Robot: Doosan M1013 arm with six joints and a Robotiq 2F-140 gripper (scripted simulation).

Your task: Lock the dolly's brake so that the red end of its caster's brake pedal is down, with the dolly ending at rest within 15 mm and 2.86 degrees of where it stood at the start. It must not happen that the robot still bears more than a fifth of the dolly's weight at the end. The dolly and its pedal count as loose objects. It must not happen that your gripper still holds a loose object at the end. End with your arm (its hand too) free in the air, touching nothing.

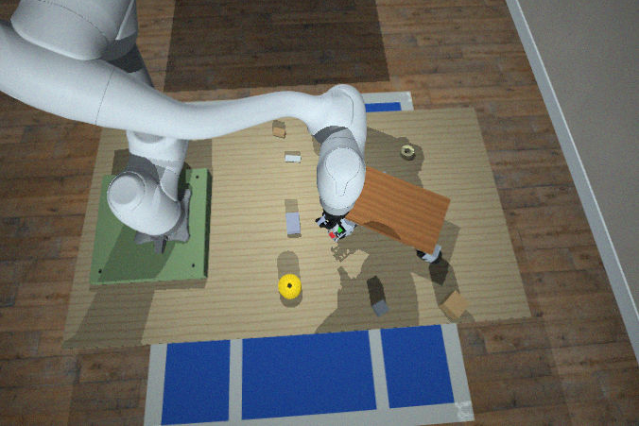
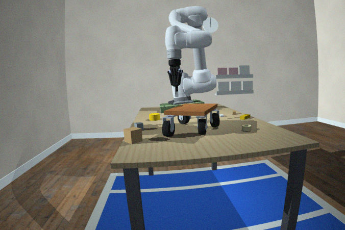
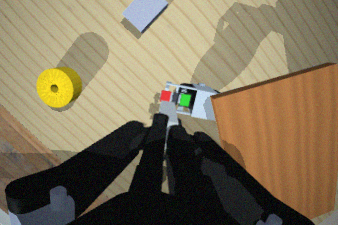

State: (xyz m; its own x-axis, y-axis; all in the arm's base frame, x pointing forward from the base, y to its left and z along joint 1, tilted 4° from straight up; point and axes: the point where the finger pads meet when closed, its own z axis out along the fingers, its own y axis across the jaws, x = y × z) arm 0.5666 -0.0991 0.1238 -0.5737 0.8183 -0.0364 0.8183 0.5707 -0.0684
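Right now my hand is 1 cm short of the brake pedal, 1 cm to the right of it and 12 cm above it. Also, from my hand: white piece 12 cm behind, 33 cm to the left, 19 cm below; grey cube 14 cm ahead, 23 cm to the right, 18 cm below; pale lilac block 13 cm behind, 7 cm to the left, 18 cm below.
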